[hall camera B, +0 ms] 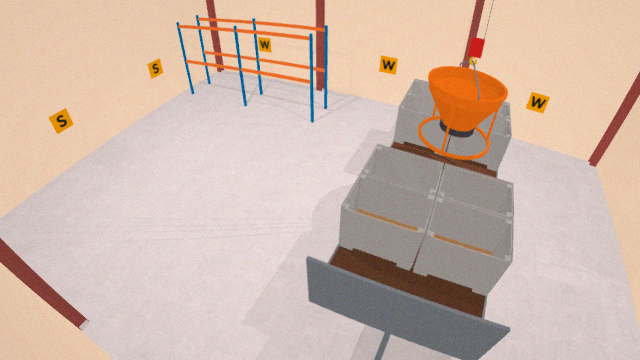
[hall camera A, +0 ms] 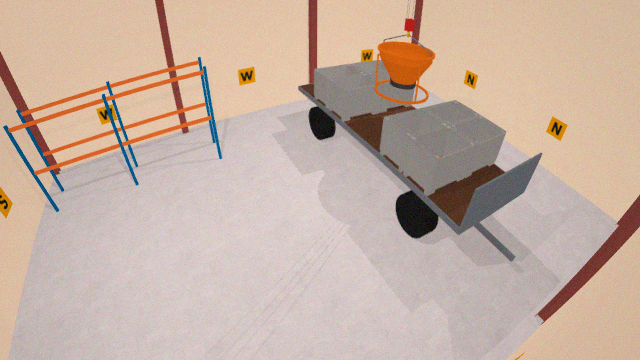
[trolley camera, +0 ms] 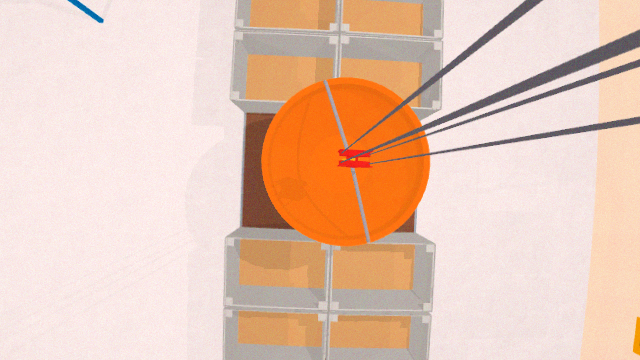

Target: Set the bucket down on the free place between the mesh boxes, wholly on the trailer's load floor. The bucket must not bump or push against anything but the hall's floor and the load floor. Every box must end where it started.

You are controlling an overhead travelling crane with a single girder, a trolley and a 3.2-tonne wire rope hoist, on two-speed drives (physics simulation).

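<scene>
The orange bucket [hall camera A: 405, 64] [hall camera B: 465, 102] [trolley camera: 310, 200] hangs upright by its bail from my hook [hall camera A: 408, 34] [hall camera B: 473, 61] [trolley camera: 356, 158], under the red block. Its foot ring is in the air, clear of the load floor [hall camera A: 367, 131] [hall camera B: 370, 270] [trolley camera: 256, 175]. Grey mesh boxes stand in a front group [hall camera A: 440, 145] [hall camera B: 372, 227] [trolley camera: 425, 297] and a rear group [hall camera A: 345, 90] [hall camera B: 415, 117] [trolley camera: 435, 70], with brown floor between them. In the trolley view the bucket covers most of that gap, more brown showing at left than at right; its rim overlaps box edges of both groups. The foot ring is hidden there.
The trailer's grey end board [hall camera A: 502, 192] [hall camera B: 400, 305] stands up beyond the front boxes. A rack with blue posts [hall camera A: 120, 140] [hall camera B: 311, 80] and orange beams stands by the wall marked W. Dark red columns [hall camera A: 313, 40] [hall camera B: 320, 45] line the walls.
</scene>
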